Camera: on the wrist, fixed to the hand. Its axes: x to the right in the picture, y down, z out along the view.
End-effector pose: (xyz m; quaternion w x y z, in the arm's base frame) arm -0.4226 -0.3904 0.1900 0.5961 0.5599 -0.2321 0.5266
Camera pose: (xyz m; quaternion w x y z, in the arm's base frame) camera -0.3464 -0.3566 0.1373 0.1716 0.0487 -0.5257 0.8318
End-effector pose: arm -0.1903 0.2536 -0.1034 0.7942 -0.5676 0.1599 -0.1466
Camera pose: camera -0.2108 0.2088 -0.0180 0.5364 -0.3767 0.6554 0.3753
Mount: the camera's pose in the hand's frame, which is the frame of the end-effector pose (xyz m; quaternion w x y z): -0.0075 -0.0961 -0.0209 0.6896 -0.1508 0.1665 0.6885
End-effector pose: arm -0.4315 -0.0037 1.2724 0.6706 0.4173 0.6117 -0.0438
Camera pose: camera -0.5045 -0.0565 1.2322 0.4537 0.6151 0.2528 0.5932
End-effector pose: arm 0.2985 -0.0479 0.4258 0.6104 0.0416 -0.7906 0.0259
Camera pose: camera 0.3299 -0.1414 0.4229 0.5410 -0.6120 -0.4761 0.3258
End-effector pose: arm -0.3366 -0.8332 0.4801 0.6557 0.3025 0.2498 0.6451
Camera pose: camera -0.2851 -0.8377 0.3961 0.0120 0.1743 -0.0241 0.9843
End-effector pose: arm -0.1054 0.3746 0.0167 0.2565 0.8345 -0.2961 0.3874
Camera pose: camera -0.0531 0.4572 0.0035 0.0853 0.2684 -0.7945 0.5380
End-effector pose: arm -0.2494 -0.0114 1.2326 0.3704 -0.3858 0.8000 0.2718
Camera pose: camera -0.1755 -0.0766 1.2364 0.1231 -0.1836 -0.8380 -0.4989
